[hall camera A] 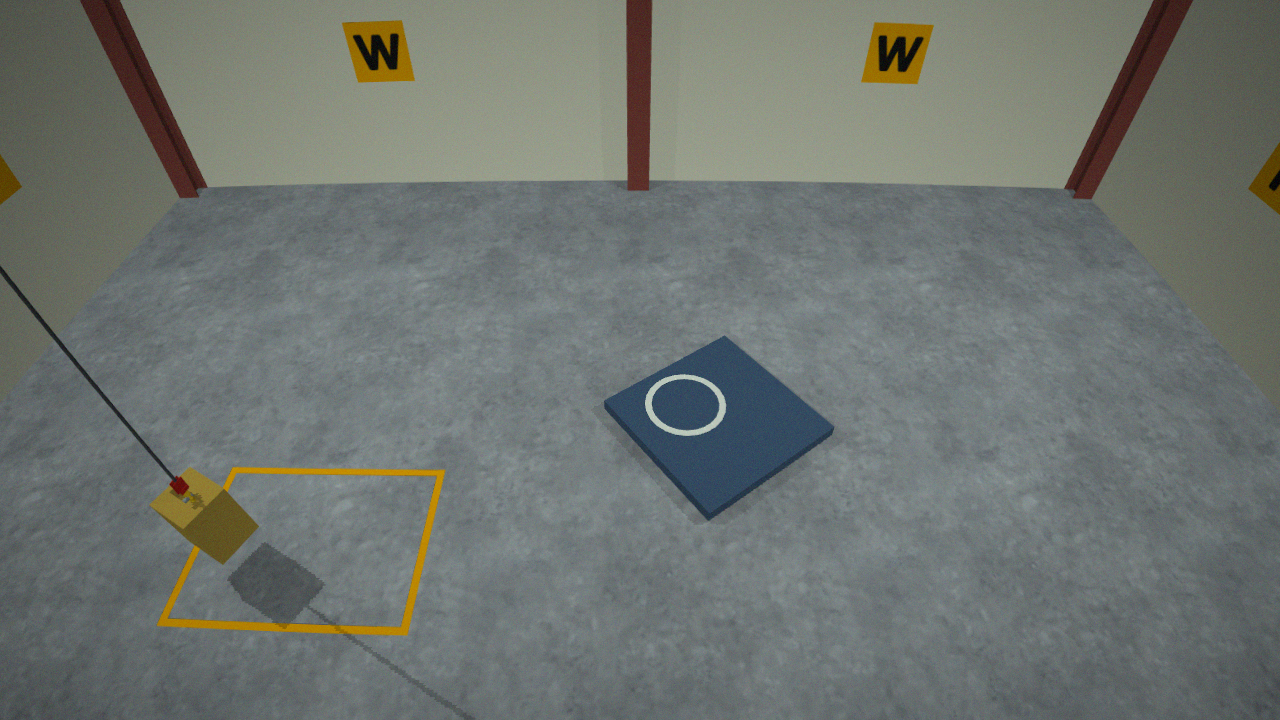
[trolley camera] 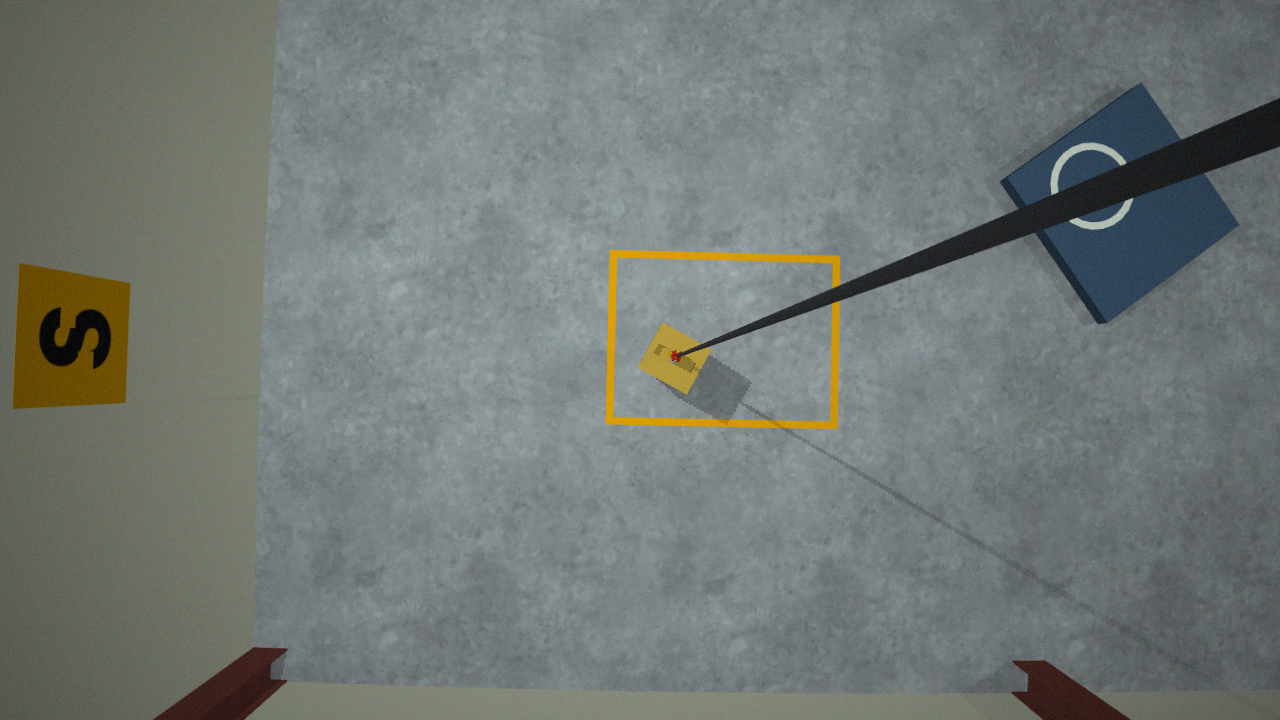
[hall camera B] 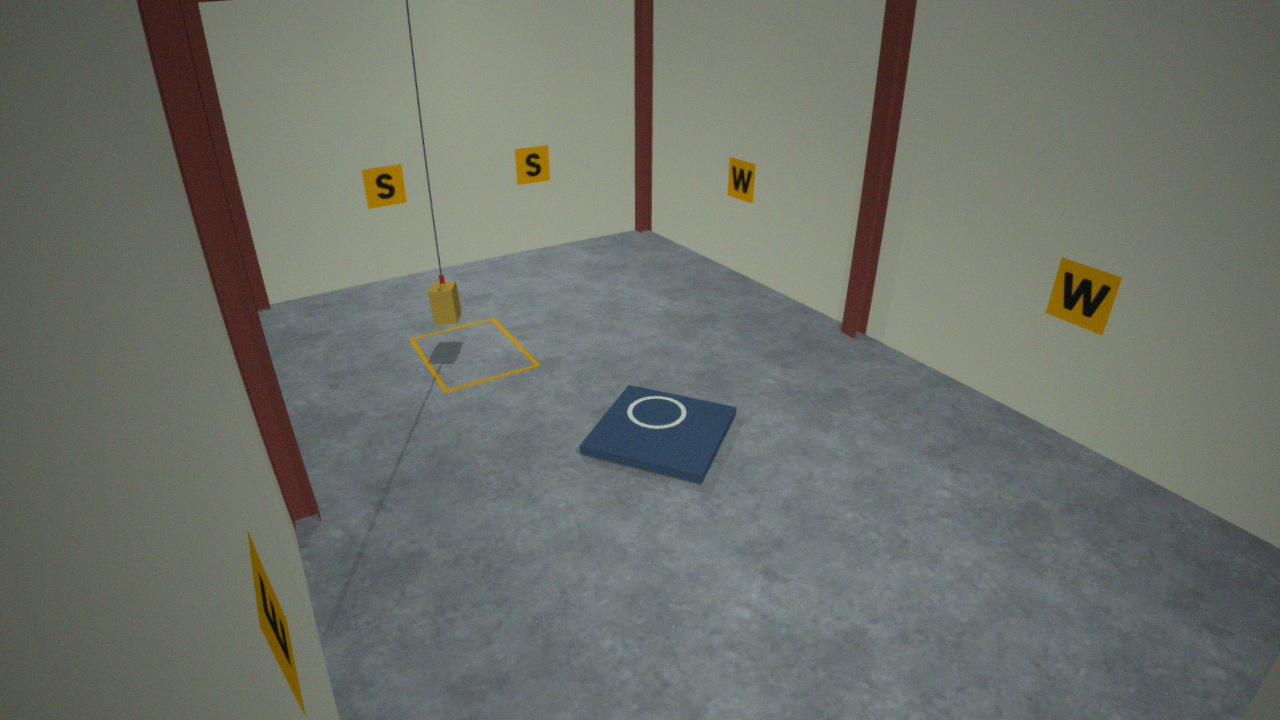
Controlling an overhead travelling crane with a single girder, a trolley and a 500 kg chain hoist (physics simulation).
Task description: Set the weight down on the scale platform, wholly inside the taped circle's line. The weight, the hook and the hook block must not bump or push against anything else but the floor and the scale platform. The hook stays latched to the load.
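Observation:
The yellow weight hangs on the chain, above the floor at the taped yellow rectangle, with its shadow apart from it on the floor. It hangs tilted in the hall camera A view. My gripper, the hook under the small red hook block, is at the top of the weight and carries it; the latch is too small to make out. The dark blue scale platform lies well away from the weight. Its white taped circle is near one corner, partly behind the chain in the trolley camera view.
The yellow taped rectangle is marked on the floor under the weight. The black chain runs up at a slant. Pale walls with red columns stand around the floor.

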